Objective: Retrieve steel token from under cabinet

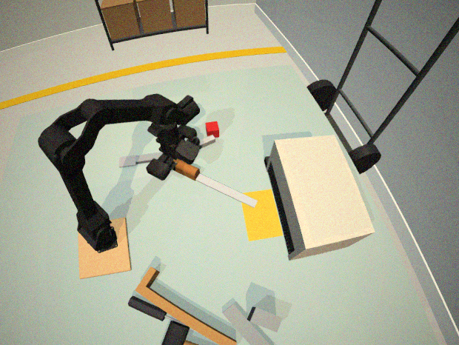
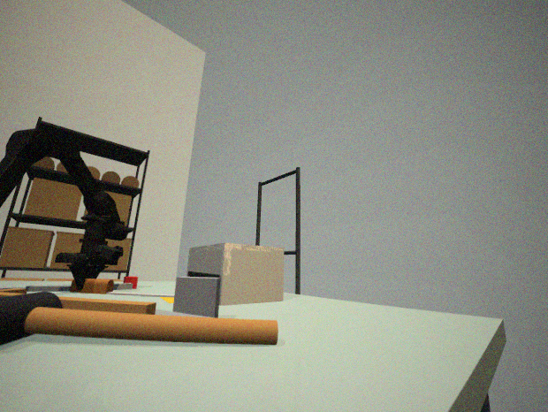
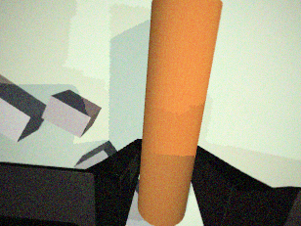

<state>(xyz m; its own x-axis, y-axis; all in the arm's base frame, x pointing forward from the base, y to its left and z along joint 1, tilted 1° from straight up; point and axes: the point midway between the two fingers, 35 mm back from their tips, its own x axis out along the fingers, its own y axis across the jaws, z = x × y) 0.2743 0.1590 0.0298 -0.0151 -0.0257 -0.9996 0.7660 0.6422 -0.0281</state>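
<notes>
My gripper tip is now 60 mm short of the small grey block and 20 mm to the right of it. Round my gripper tip: grey L-shaped strip: 100 mm behind, 70 mm to the left; then white bar: 110 mm ahead, 50 mm to the left; then red cube: 160 mm ahead, 90 mm to the left, 10 mm above.
</notes>
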